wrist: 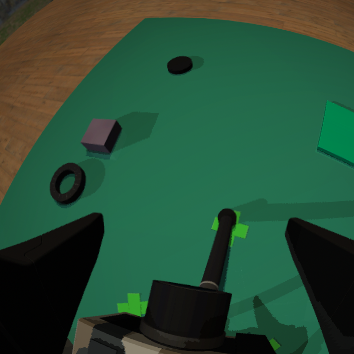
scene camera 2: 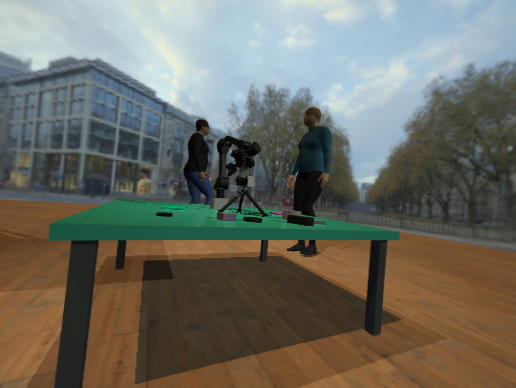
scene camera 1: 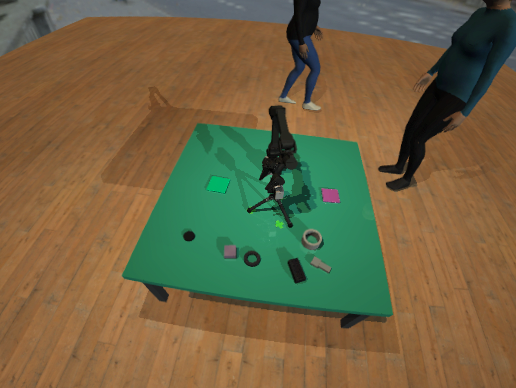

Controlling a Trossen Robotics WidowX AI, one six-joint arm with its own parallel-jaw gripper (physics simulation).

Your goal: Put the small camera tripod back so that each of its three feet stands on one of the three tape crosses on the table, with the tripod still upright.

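Frame: origin at the arm's base, x down, y back, z left, level; centimetres.
Seen in the pictures: gripper, between the fingertips: (wrist: 199, 226) (scene camera 2: 233, 174) (scene camera 1: 262, 184); arm's base, origin of its link: (scene camera 2: 220, 198).
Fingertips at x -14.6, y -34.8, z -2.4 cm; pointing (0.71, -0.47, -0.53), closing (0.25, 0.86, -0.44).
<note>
Offsets run from my fingertips to a thing's middle. "pt": to the spot under its first point.
The black tripod (scene camera 1: 284, 211) (scene camera 2: 255, 201) (wrist: 216, 260) stands upright on the table, with a small camera (scene camera 1: 279, 193) (scene camera 2: 250, 181) (wrist: 186, 312) on top. In the wrist view one foot rests on a green tape cross @(dz -5.0, dx +22.1, dy -0.7 cm) (wrist: 242, 230). A second cross @(dz +12.1, dx +22.1, dy -7.3 cm) (scene camera 1: 279, 224) (wrist: 134, 303) lies bare beside the tripod; in scene camera 1 the right front foot is on the table to its right. A bit of a third cross @(pt dz +7.7, dx +22.0, dy +13.2 cm) (wrist: 275, 344) shows beside the camera; the foot near it is hidden. My gripper (wrist: 199, 226) is open and empty, above and close to the camera, its fingers spread on either side.
A green pad @(dz -28.7, dx +21.6, dy +14.3 cm) (scene camera 1: 218, 184) lies left and a magenta pad @(dz +41.4, dx +21.6, dy +19.8 cm) (scene camera 1: 330, 195) right. Towards the front are a black disc @(dz -34.1, dx +21.6, dy -24.6 cm) (scene camera 1: 189, 236), a pinkish block @(dz -10.5, dx +20.7, dy -29.5 cm) (scene camera 1: 230, 251), a black ring @(dz +0.9, dx +21.3, dy -30.7 cm) (scene camera 1: 246, 259), a tape roll @(dz +29.9, dx +19.7, dy -15.1 cm) (scene camera 1: 312, 246), a black box @(dz +23.3, dx +20.4, dy -33.4 cm) (scene camera 1: 296, 270) and a grey piece @(dz +35.5, dx +21.4, dy -28.1 cm) (scene camera 1: 320, 264).
</note>
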